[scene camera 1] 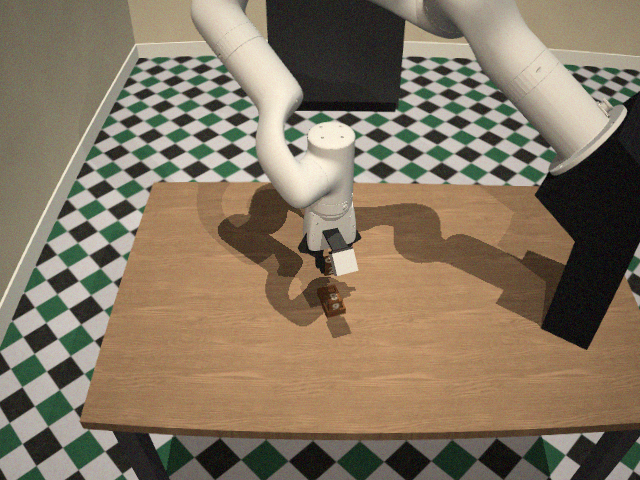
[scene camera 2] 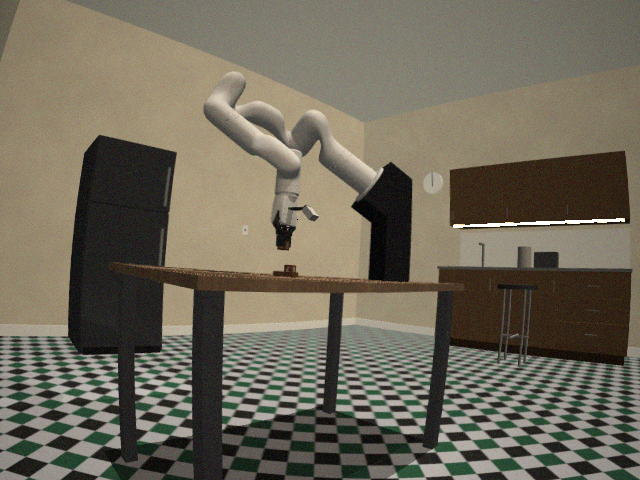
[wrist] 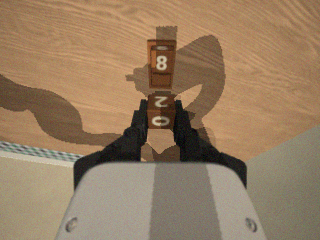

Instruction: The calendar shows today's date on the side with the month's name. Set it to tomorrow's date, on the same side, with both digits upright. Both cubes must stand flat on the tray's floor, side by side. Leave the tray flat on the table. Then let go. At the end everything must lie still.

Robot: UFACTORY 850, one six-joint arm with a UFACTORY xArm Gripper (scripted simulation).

Path:
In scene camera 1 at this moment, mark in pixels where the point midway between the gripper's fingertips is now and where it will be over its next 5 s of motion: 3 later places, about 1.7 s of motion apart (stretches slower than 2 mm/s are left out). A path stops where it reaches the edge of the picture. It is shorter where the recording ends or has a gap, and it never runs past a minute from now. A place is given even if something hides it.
The gripper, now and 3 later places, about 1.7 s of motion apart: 329,266; 301,258; 276,266; 278,287

